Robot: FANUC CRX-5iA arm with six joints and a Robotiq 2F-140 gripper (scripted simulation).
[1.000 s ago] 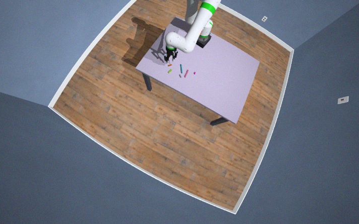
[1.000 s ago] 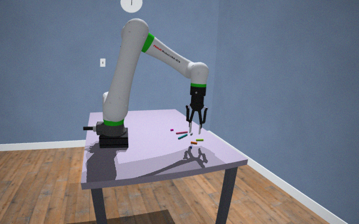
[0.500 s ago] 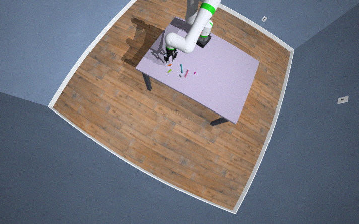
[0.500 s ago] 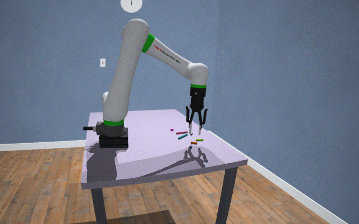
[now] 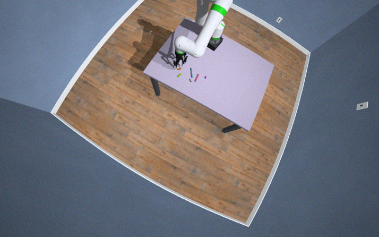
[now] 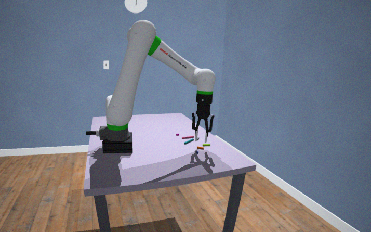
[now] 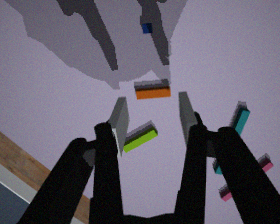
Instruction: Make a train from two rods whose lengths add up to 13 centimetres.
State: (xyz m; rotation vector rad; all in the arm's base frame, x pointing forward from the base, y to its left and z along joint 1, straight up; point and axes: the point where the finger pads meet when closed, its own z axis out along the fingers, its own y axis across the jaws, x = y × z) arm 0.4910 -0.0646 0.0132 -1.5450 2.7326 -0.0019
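The orange rod is 7 cm below my hand. Round my hand: lime rod: 5 cm ahead, 4 cm to the left, 7 cm below; turquoise rod: 4 cm behind, 12 cm to the left, 7 cm below; small blue rod: 4 cm behind, 6 cm to the right, 7 cm below.
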